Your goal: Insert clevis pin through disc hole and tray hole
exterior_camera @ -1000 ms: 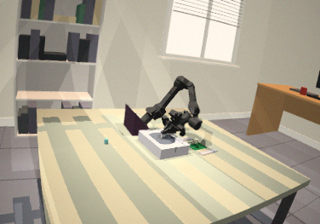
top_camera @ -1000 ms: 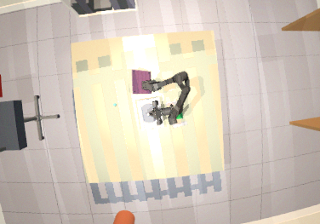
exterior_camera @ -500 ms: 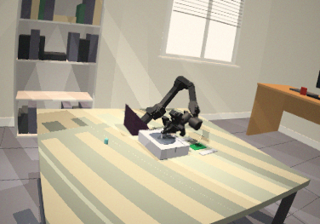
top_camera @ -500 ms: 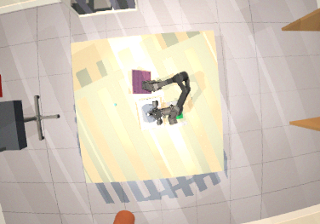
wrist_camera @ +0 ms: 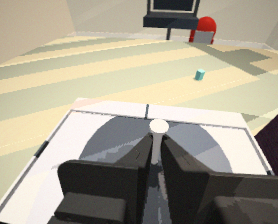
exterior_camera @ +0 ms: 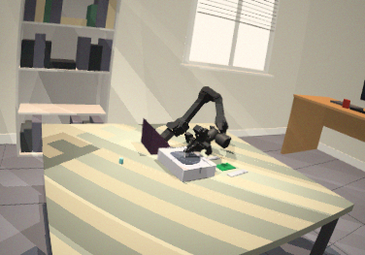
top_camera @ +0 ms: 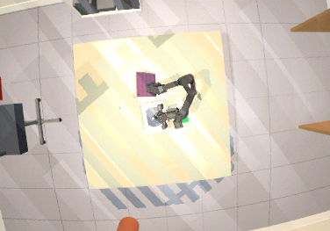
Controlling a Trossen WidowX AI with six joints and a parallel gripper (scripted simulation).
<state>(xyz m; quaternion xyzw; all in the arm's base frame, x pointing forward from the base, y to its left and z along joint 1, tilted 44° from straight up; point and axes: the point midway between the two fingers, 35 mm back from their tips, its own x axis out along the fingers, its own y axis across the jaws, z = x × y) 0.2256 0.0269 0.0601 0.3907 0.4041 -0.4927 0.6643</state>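
My gripper tip is 10 mm to the right of the steel clevis pin and 10 mm above it. Also, from my gripper tip: green flat square 240 mm to the left, 90 mm below, 20 mm ahead; then rimmed tray 40 mm below, 20 mm to the left; then grey aluminium disc 30 mm below, 10 mm to the left.
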